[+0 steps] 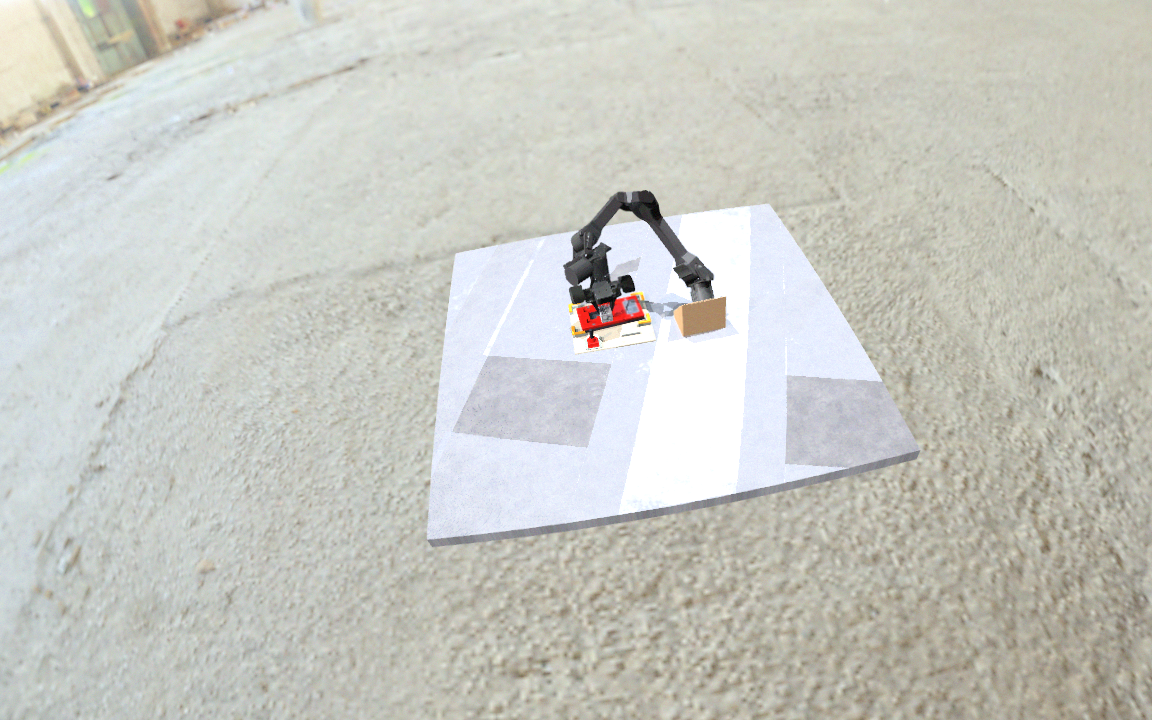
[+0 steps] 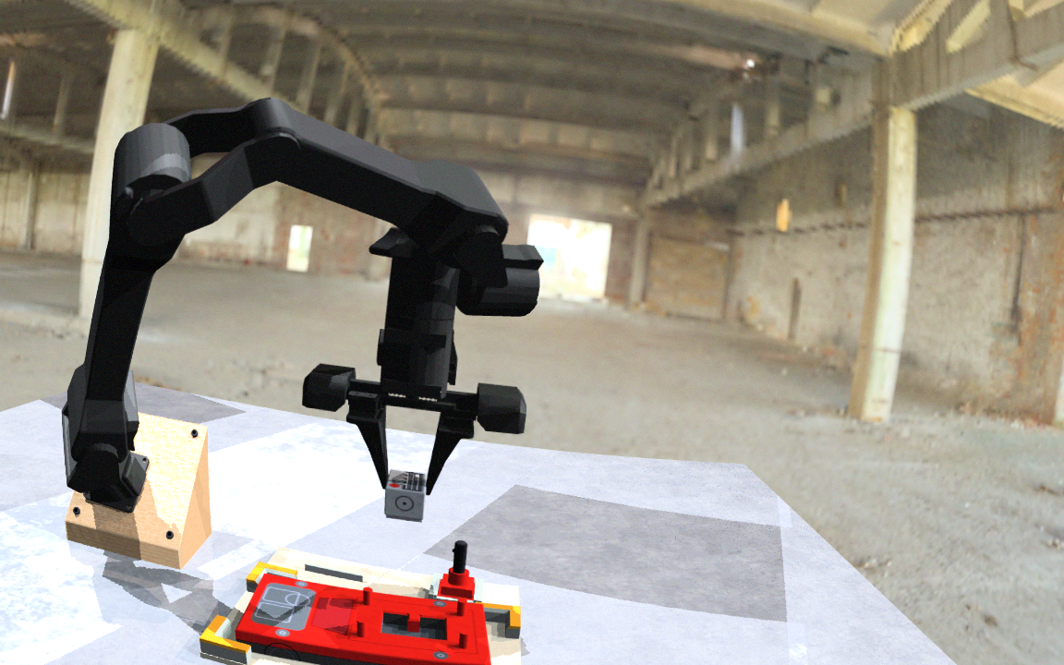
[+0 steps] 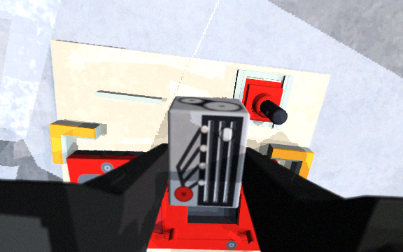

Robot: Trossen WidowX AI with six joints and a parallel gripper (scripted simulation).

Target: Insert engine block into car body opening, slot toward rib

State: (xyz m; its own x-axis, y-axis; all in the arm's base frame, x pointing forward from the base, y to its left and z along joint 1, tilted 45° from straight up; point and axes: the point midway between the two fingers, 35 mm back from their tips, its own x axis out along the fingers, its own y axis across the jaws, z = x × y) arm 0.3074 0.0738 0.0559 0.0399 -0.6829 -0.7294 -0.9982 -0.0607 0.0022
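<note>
Now: gripper tip 1 cm past the cream base plate, 9 cm to the left of it and 10 cm above it. From my gripper tip the other things lie so: engine block (1 cm below).
</note>
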